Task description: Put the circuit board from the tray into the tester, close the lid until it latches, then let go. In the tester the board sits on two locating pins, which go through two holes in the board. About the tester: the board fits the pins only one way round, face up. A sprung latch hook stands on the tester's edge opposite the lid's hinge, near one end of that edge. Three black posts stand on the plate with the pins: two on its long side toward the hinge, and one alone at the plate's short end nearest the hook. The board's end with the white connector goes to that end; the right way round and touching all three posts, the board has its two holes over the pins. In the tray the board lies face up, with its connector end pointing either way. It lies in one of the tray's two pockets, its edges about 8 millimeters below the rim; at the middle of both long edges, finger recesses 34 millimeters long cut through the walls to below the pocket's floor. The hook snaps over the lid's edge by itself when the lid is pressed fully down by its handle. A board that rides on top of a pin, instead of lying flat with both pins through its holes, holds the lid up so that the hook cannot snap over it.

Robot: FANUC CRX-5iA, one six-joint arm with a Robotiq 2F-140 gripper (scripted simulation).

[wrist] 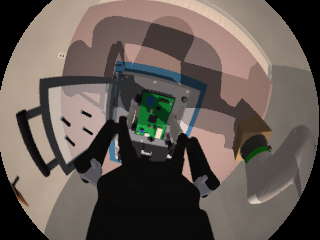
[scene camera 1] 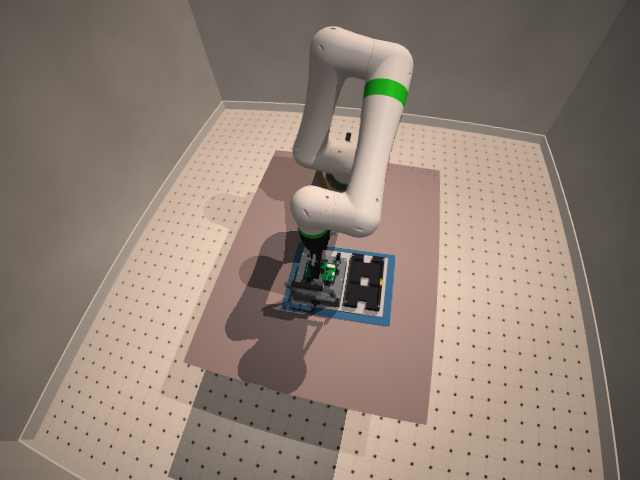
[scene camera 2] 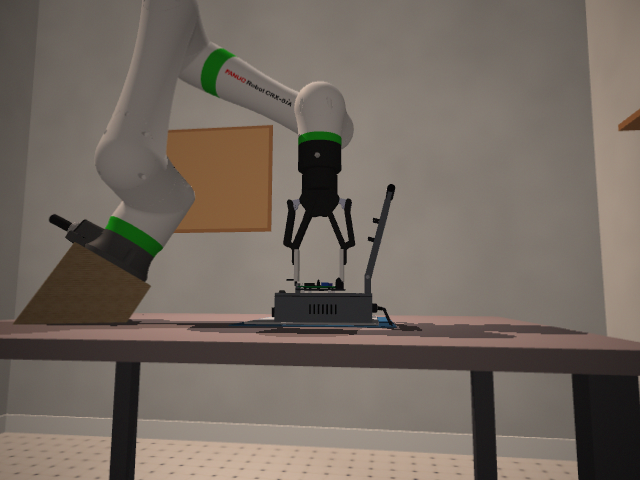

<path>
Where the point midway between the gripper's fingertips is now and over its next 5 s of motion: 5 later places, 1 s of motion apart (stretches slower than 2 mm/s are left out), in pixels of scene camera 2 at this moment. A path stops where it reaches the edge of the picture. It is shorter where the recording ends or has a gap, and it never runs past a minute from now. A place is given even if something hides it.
My gripper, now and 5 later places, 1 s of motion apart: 319,281; 319,222; 319,177; 338,178; 389,177; 390,185
</path>
